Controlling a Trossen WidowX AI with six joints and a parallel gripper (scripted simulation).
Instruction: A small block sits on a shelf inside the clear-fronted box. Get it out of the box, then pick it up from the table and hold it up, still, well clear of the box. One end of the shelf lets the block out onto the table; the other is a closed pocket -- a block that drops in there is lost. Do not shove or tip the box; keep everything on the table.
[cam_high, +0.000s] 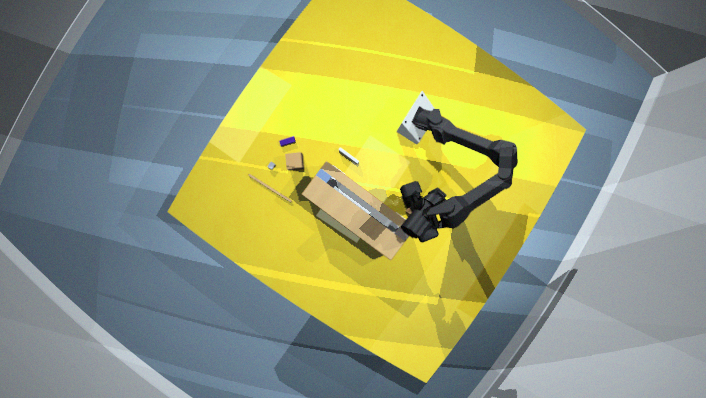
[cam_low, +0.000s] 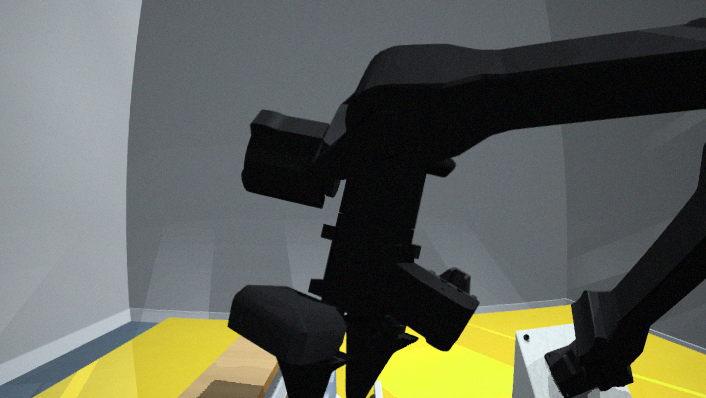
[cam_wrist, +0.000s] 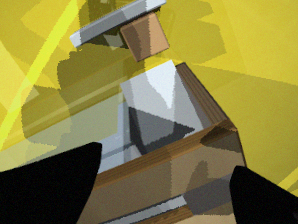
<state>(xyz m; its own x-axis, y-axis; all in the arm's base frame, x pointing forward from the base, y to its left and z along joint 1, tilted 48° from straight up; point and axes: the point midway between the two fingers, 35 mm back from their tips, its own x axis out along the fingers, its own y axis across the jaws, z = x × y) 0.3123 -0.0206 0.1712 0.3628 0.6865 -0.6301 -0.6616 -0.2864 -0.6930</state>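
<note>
Right now the brown block is 140 mm below my gripper tip, 20 mm to the left of it and 20 mm behind it. Also, from my gripper tip: long tan box: 160 mm to the right, 90 mm below, 20 mm ahead; then tan cube: 460 mm to the right, 130 mm below; then thin wooden stick: 510 mm to the right, 150 mm below, 130 mm ahead.
</note>
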